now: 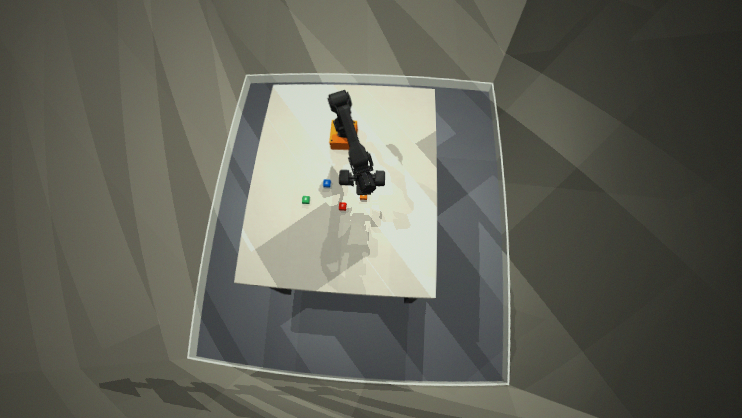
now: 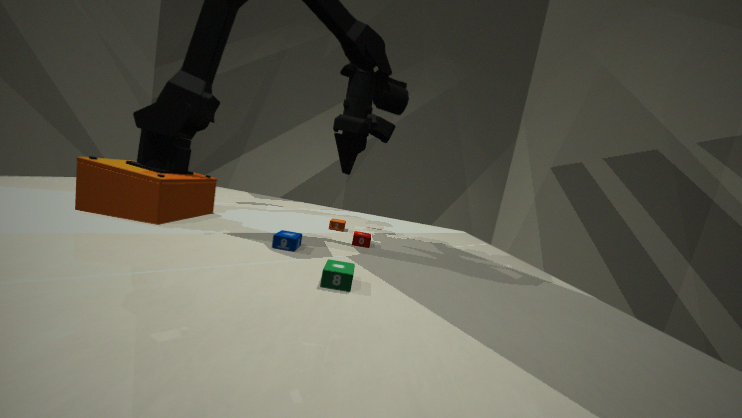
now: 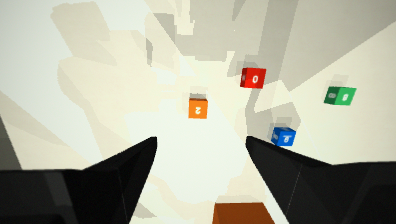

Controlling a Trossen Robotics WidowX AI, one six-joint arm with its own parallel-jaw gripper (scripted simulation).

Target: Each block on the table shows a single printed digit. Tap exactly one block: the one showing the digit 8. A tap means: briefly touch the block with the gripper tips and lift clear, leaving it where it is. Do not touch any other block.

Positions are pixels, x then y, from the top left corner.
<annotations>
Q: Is my gripper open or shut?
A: Open.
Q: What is my gripper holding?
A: Nothing.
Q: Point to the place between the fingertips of my gripper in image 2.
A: At 346, 173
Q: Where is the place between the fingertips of my gripper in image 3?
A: At 202, 140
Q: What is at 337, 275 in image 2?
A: A green block.
</annotations>
